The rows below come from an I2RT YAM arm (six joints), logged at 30 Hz.
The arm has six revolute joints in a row. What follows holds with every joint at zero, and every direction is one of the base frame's.
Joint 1 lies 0.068 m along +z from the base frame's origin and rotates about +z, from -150 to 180 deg.
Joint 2 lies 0.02 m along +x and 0.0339 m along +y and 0.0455 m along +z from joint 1 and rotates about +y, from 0 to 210 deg.
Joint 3 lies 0.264 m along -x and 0.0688 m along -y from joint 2 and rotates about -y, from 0 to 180 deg.
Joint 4 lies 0.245 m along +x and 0.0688 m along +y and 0.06 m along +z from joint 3 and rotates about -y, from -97 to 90 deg.
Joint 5 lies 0.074 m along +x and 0.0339 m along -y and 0.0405 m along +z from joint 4 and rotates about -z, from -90 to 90 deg.
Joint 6 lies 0.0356 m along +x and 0.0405 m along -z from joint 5 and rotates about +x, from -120 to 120 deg.
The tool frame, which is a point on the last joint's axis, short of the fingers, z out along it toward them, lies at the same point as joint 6; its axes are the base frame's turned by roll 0, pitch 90 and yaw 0 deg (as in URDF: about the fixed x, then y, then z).
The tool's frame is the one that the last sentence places.
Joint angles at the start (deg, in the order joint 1, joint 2, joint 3, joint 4, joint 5, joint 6): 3.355 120.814 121.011 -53.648 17.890 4.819
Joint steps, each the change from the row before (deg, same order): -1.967 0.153 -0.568 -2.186 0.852 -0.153; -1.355 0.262 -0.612 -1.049 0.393 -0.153; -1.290 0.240 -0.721 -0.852 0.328 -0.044; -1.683 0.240 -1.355 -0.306 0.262 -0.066; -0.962 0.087 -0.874 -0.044 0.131 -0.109; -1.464 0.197 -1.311 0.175 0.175 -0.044; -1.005 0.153 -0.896 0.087 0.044 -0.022; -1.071 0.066 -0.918 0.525 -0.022 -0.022; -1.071 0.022 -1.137 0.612 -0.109 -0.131; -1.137 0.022 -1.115 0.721 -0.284 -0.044; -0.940 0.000 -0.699 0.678 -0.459 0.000
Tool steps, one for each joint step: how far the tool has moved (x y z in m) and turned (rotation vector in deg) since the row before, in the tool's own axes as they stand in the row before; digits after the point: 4 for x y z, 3 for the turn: 0.0057 -0.0152 0.0077 2.246 3.090 0.462; 0.0040 -0.0095 0.0077 1.296 2.092 0.302; 0.0040 -0.0088 0.0078 1.148 1.993 0.403; 0.0050 -0.0108 0.0113 1.250 2.195 0.684; 0.0028 -0.0061 0.0066 0.667 1.187 0.354; 0.0039 -0.0091 0.0104 0.949 1.634 0.735; 0.0027 -0.0061 0.0073 0.560 1.177 0.502; 0.0019 -0.0067 0.0069 0.477 0.732 0.736; 0.0025 -0.0065 0.0074 0.387 0.823 0.602; 0.0023 -0.0069 0.0075 0.221 0.731 0.796; 0.0009 -0.0059 0.0051 -0.066 0.312 0.807
